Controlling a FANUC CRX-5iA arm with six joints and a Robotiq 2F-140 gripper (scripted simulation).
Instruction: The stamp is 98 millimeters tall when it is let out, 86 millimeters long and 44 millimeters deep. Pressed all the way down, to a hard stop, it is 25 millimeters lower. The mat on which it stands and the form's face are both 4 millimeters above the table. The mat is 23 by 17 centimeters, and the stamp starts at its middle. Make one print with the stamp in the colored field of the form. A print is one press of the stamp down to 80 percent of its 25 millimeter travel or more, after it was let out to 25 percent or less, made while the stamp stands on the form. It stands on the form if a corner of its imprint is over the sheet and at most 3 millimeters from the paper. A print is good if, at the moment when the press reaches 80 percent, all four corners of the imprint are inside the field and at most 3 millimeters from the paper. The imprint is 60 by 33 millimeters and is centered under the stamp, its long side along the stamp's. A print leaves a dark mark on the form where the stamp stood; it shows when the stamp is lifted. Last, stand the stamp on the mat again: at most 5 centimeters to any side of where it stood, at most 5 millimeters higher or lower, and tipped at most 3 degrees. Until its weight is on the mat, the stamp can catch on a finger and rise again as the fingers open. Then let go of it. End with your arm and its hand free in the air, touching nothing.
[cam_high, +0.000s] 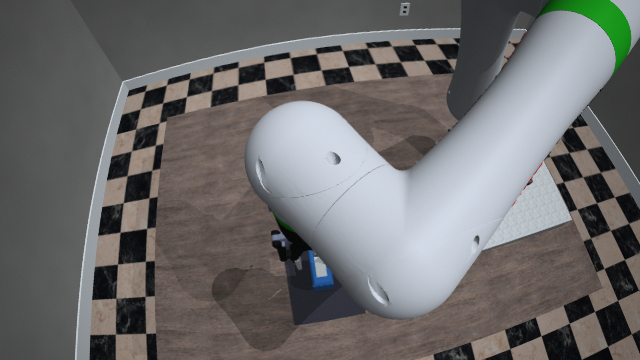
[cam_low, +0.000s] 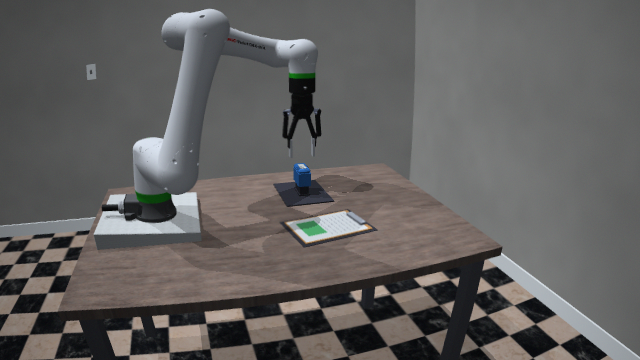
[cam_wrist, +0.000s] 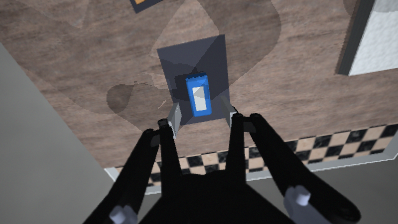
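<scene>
Right now the blue stamp is 120 mm below my hand. From my hand the other things lie so: form (300 mm to the right, 160 mm below, 20 mm ahead); mat (170 mm below).
</scene>
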